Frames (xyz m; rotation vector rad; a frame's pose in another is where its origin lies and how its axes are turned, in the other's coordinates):
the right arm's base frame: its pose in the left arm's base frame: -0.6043 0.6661 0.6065 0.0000 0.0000 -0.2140
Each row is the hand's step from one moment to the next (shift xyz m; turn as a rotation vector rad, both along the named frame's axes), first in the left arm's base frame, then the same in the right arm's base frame.
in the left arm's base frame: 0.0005 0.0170 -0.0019 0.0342 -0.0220 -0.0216
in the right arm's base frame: -0.0031 0.0167 -0.0019 0.0381 -0.0142 -0.0216
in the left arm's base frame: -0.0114 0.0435 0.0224 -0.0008 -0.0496 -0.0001
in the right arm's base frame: -0.0204 0.0401 0.0224 0.0098 -0.0486 -0.0001
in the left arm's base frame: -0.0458 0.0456 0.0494 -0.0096 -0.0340 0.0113
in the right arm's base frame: -0.0544 0.0348 0.0494 -0.0022 -0.0353 0.0113
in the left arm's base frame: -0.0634 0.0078 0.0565 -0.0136 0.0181 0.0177
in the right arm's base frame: -0.0636 -0.0058 0.0565 -0.0171 0.0148 0.0177
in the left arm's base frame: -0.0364 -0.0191 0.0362 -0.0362 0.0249 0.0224
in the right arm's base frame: -0.0315 -0.0264 0.0362 -0.0407 0.0166 0.0224
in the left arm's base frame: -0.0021 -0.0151 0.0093 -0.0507 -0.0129 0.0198
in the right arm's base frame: 0.0012 -0.0152 0.0093 -0.0468 -0.0234 0.0198
